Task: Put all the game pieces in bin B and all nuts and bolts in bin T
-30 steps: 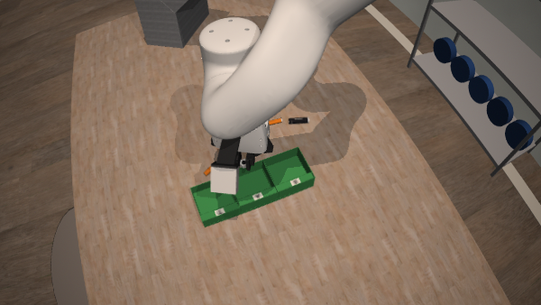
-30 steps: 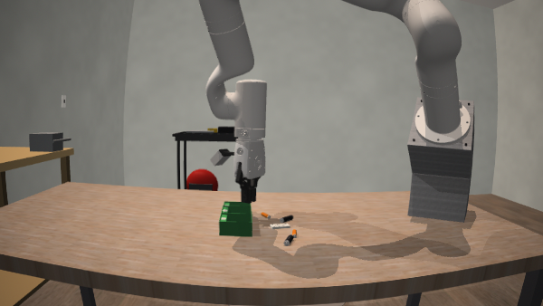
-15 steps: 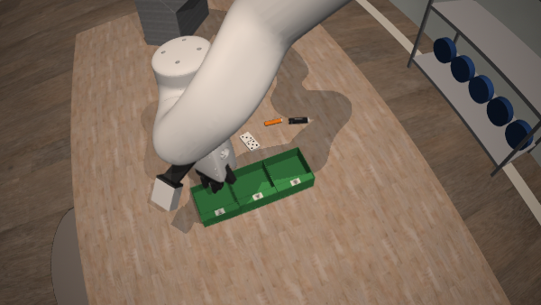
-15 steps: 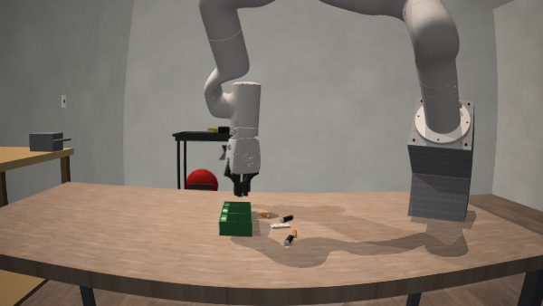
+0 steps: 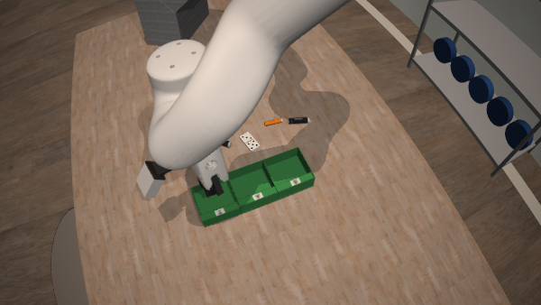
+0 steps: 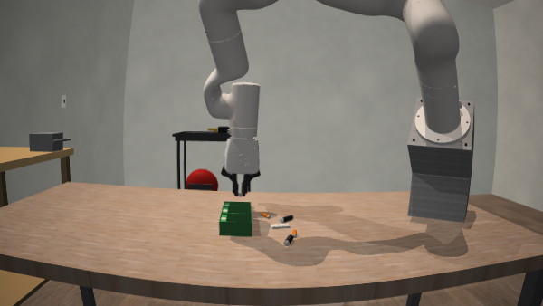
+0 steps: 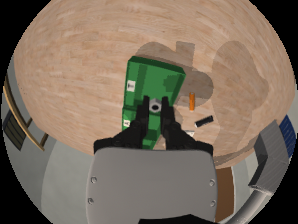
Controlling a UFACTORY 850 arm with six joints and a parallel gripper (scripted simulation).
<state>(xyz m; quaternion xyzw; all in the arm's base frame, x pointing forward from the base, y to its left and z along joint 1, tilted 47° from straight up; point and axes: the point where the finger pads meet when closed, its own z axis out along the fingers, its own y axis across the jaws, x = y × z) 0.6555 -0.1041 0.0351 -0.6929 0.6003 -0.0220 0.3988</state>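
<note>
Right now the white domino is 130 mm behind my hand, 110 mm to the left of it and 80 mm below it. The rest, counted from my hand: orange battery 80 mm below, 80 mm behind, 10 mm to the left; grey nut 20 mm below; green three-compartment bin row 80 mm to the left, 60 mm below.
</note>
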